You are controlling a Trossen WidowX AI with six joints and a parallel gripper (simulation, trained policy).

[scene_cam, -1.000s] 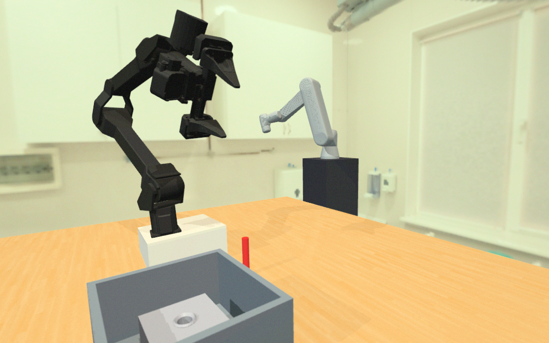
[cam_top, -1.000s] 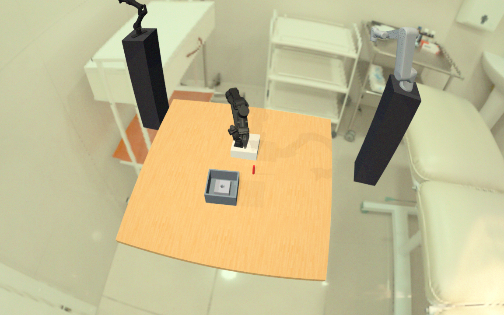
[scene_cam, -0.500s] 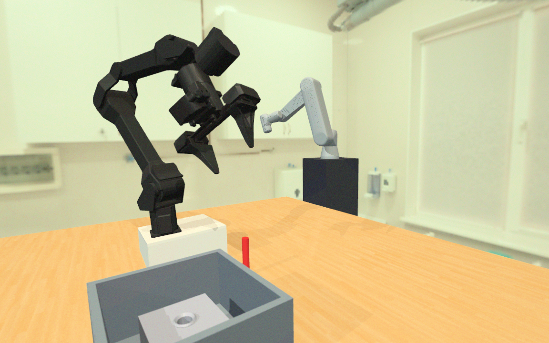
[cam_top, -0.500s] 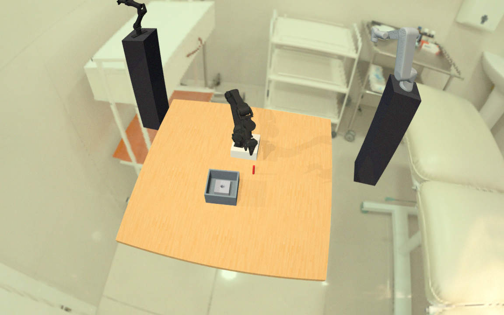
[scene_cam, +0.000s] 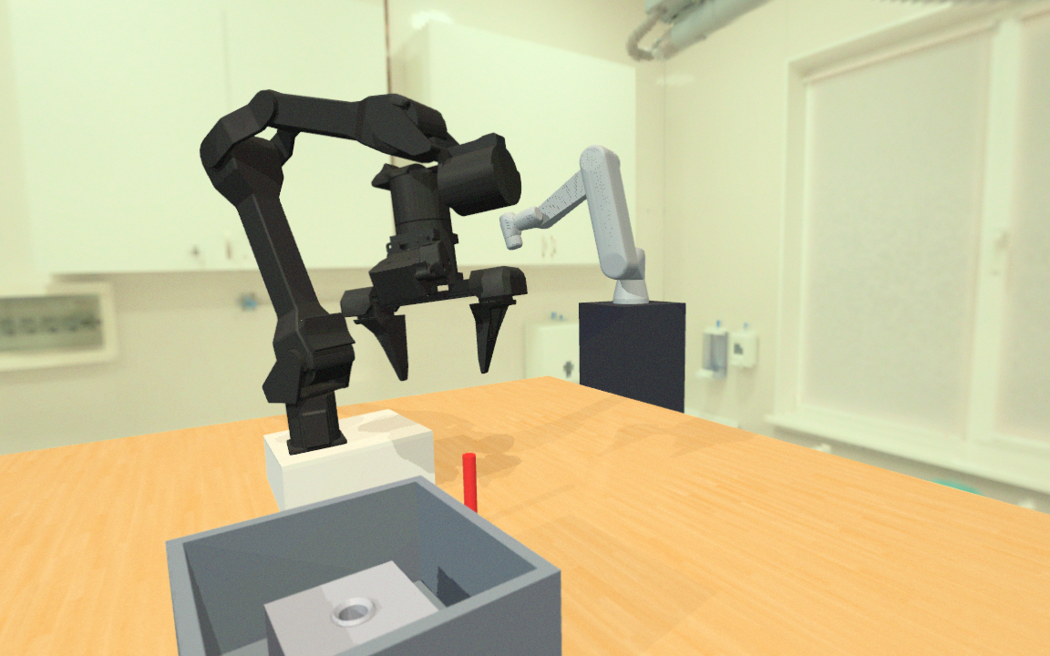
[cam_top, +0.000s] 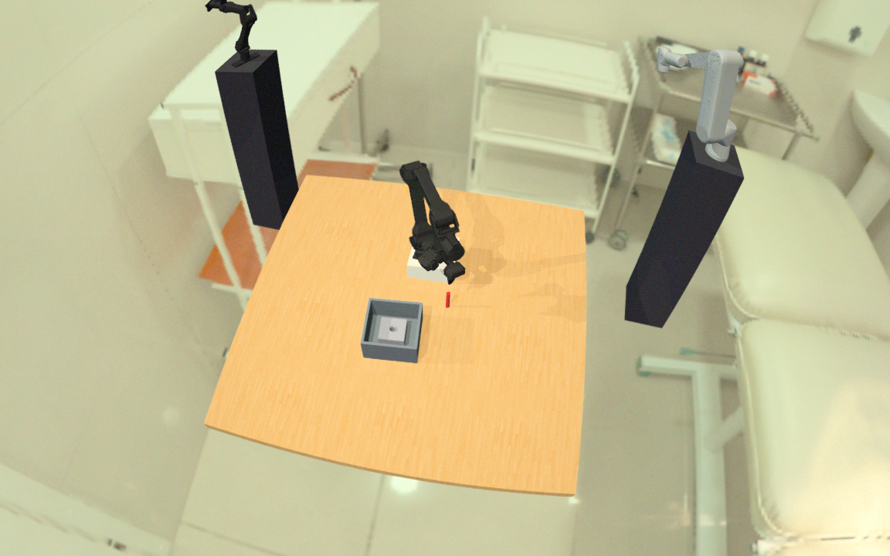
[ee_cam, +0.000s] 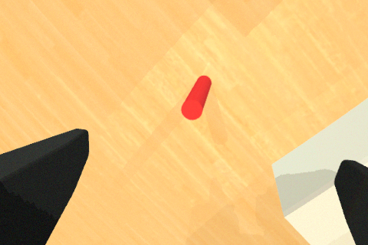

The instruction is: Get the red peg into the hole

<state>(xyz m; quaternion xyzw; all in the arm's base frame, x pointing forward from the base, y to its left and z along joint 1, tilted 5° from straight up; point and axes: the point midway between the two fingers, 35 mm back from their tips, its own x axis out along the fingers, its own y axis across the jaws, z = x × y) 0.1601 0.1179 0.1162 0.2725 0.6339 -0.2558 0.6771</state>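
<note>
The red peg lies 20 mm to the left of my gripper tip and 130 mm below it. The rest, counted from my gripper tip: light grey plate (190 mm ahead, 130 mm to the right, 120 mm below); grey box (190 mm ahead, 130 mm to the right, 140 mm below).
</note>
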